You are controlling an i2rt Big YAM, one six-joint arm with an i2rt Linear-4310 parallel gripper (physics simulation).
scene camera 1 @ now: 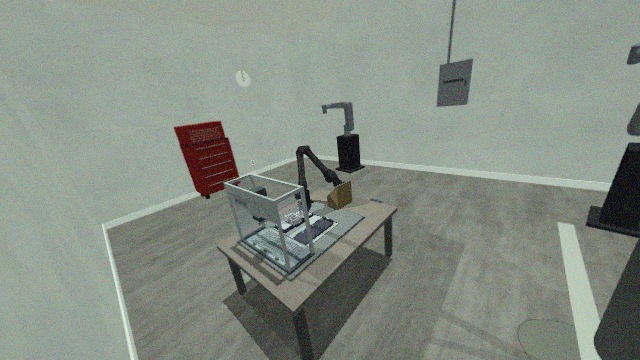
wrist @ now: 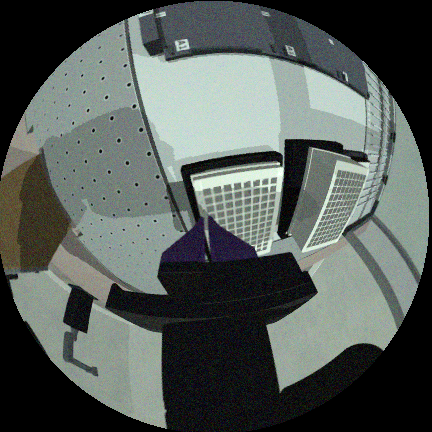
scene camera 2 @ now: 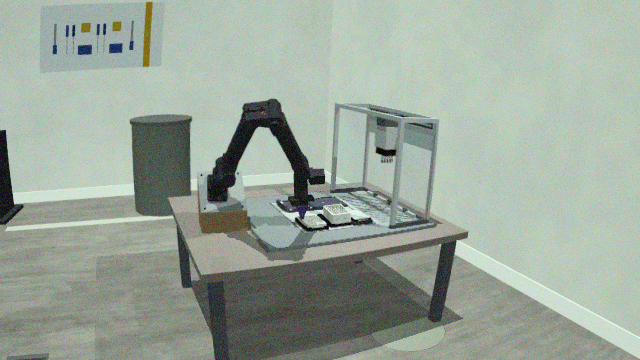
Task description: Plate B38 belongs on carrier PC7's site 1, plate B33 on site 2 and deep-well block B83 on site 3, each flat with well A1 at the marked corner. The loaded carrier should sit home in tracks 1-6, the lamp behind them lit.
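Where they show: gripper, fingertip midpoint: (wrist: 205, 220) (scene camera 2: 302, 219); arm's base, link origin: (scene camera 1: 340, 186) (scene camera 2: 217, 188).
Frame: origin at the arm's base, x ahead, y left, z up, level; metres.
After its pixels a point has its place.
Observation:
The gripper (scene camera 2: 302, 216) {z -0.132, x 0.357, y -0.058 m} (wrist: 206, 220) {z -0.132, x 0.357, y -0.058 m} is shut, its purple fingertips together at the left edge of a white low plate (scene camera 2: 313, 221) {z -0.128, x 0.397, y -0.095 m} (wrist: 239, 205) {z -0.128, x 0.390, y -0.042 m}; contact cannot be told. The plate lies in a black nest. A taller white deep-well block (scene camera 2: 336, 214) {z -0.099, x 0.494, y -0.104 m} (wrist: 336, 205) {z -0.099, x 0.504, y -0.034 m} stands in the nest beside it. Carrier PC7 (scene camera 1: 315, 231) {z -0.143, x 0.481, y 0.213 m} (wrist: 220, 30) lies dark and flat outside the tracks; its visible sites hold no labware, and A1 marks show along its near edge. The slatted track deck (scene camera 1: 272, 240) (scene camera 2: 382, 207) {z -0.153, x 0.807, y 0.105 m} is under the frame. Plate numbers cannot be read. No lit lamp can be made out.
A clear-walled enclosure with grey posts (scene camera 1: 306, 225) {z 0.075, x 0.654, y 0.395 m} (scene camera 2: 399, 175) {z 0.084, x 0.737, y -0.178 m} stands over the deck, with a pipetting head (scene camera 2: 386, 137) {z 0.200, x 0.786, y 0.080 m} hanging inside. Another low black nest (scene camera 2: 361, 219) {z -0.131, x 0.613, y -0.099 m} is beyond the block. The wooden arm base (scene camera 1: 340, 196) {z -0.050, x 0.072, y 0.072 m} (scene camera 2: 223, 221) {z -0.119, x 0.019, y -0.072 m} (wrist: 35, 215) {z -0.116, x 0.117, y -0.004 m} stands at the opposite end.

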